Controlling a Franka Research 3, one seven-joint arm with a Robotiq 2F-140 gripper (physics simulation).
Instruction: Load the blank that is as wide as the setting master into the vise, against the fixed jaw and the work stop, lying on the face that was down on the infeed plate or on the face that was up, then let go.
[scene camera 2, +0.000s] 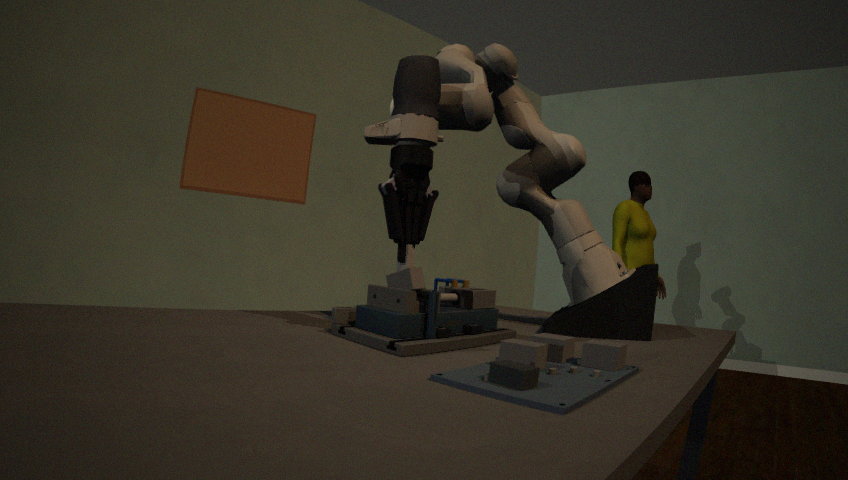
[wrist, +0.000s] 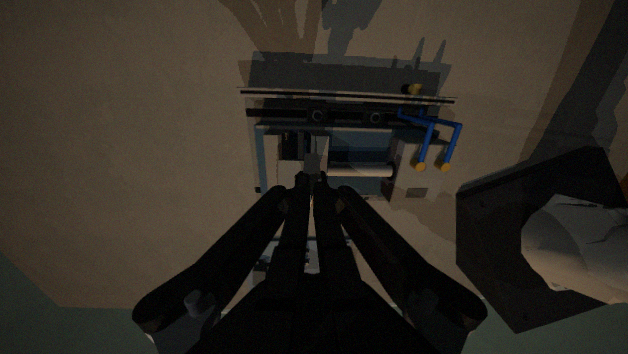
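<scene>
A pale blank (scene camera 2: 405, 278) (wrist: 290, 171) sits tilted at the top of the vise (scene camera 2: 389, 322) (wrist: 360, 139), with one end raised above the fixed jaw (scene camera 2: 392, 299) (wrist: 270, 150). How its lower part rests is hidden. My gripper (scene camera 2: 406, 261) (wrist: 311, 164) is shut and empty, pointing down directly above or against the blank; contact is unclear. The moving jaw (wrist: 322, 145) stands at the blank's right in the wrist view. A dark block (scene camera 2: 512, 375), possibly the setting master, and pale blocks (scene camera 2: 522, 352) (scene camera 2: 554, 347) (scene camera 2: 603, 355) are on the infeed plate (scene camera 2: 565, 401). The work stop is not clearly distinguishable.
A blue rod linkage (scene camera 2: 441, 279) (wrist: 426, 142) with yellow ends rises at the vise's right. A pale spindle (scene camera 2: 448, 296) (wrist: 360, 170) runs to the end block (scene camera 2: 480, 298) (wrist: 420, 175). Rails (scene camera 2: 455, 343) edge the vise base. A person (scene camera 2: 634, 231) stands behind the table.
</scene>
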